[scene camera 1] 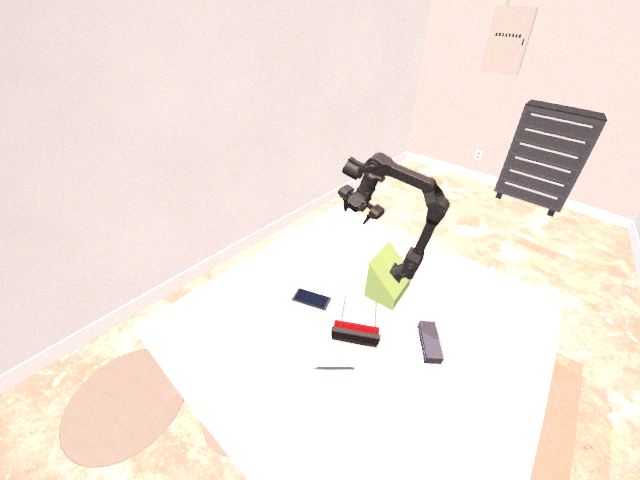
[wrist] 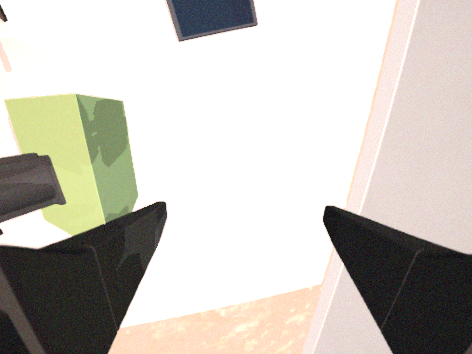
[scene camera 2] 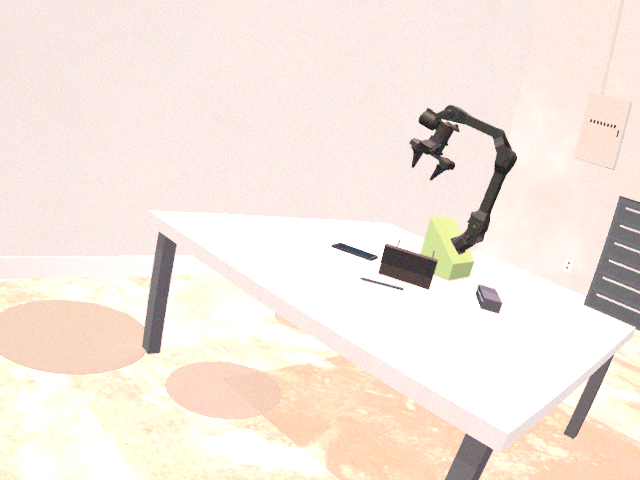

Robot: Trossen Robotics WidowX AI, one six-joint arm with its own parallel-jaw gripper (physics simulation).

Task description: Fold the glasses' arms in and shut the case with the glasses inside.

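Places are measured from the arm's base along level axes (x back, y up, z left), in metres.
Where they show: gripper, fingertip midpoint: (scene camera 1: 354,217) (wrist: 246,211) (scene camera 2: 421,173); arm's base at its link origin: (scene camera 1: 396,272) (wrist: 47,179) (scene camera 2: 457,245).
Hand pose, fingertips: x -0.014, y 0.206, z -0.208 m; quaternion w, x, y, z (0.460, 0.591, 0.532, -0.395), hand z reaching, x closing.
Observation:
Each offset is from my fingertips to the centre of the thing. "*": to the spot under its first point. Level surfaces: height alone.
The glasses case {* dx -0.339, dy -0.229, dz +0.190 m} (scene camera 1: 355,336) (scene camera 2: 408,266) stands open on the table, dark outside with a red lining that shows in scene camera 1. The glasses' two thin arms (scene camera 1: 343,311) (scene camera 2: 398,242) stick out from the case's open side, apart and roughly parallel, toward the green wedge. The glasses' front is too small or hidden to make out. My gripper (scene camera 1: 355,215) (scene camera 2: 422,172) (wrist: 246,211) is open and empty, high above the table, behind the case and the phone, on the wall side of the green wedge. The case cannot be made out in the wrist view.
A green wedge (scene camera 1: 378,290) (scene camera 2: 439,253) (wrist: 52,127) stands beside the arm's base. A phone {dx -0.214, dy -0.308, dz -0.066 m} (scene camera 1: 311,299) (scene camera 2: 354,251) (wrist: 215,17), a pen {dx -0.439, dy -0.308, dz +0.165 m} (scene camera 1: 334,368) (scene camera 2: 381,283) and a purple-grey box {dx -0.176, dy -0.295, dz +0.421 m} (scene camera 1: 430,342) (scene camera 2: 489,298) lie around the case on the white table {dy -0.312 m} (scene camera 1: 232,320) (scene camera 2: 465,351).

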